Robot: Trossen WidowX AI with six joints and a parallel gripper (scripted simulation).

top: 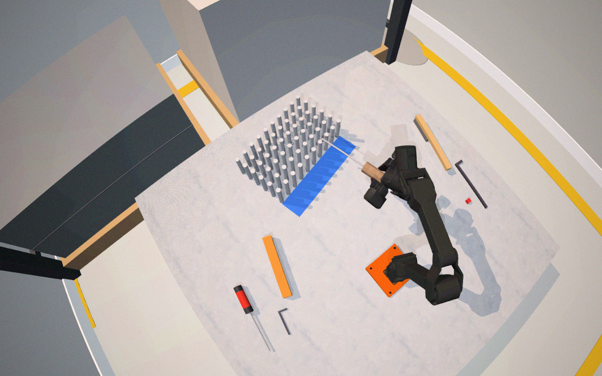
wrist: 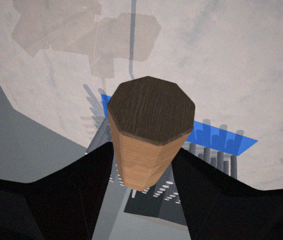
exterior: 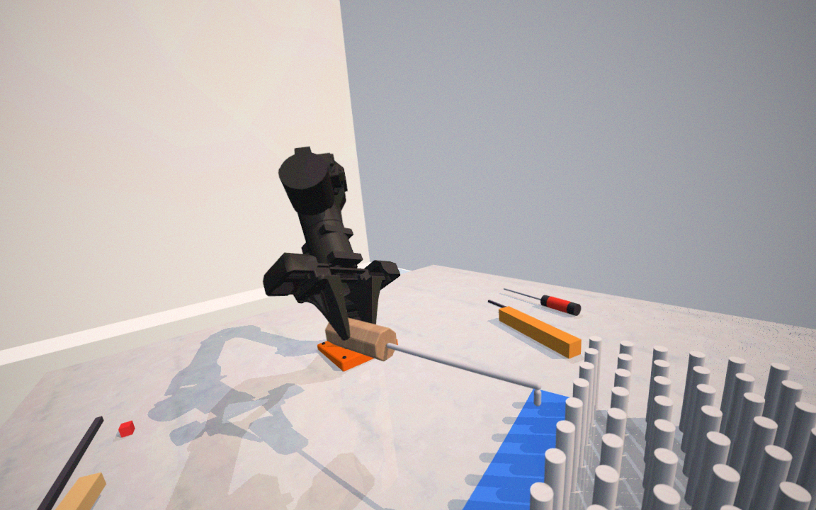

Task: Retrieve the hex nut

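Right now my gripper tip is 17 cm short of the blue taped strip, 16 cm above it and 9 cm to the right of it. The rest, counted from my gripper tip: orange bar 42 cm to the left, 15 cm below, 1 cm behind; wood-handled hook tool 10 cm ahead, 2 cm to the left, 1 cm below; red cube 30 cm to the right, 30 cm behind, 16 cm below.
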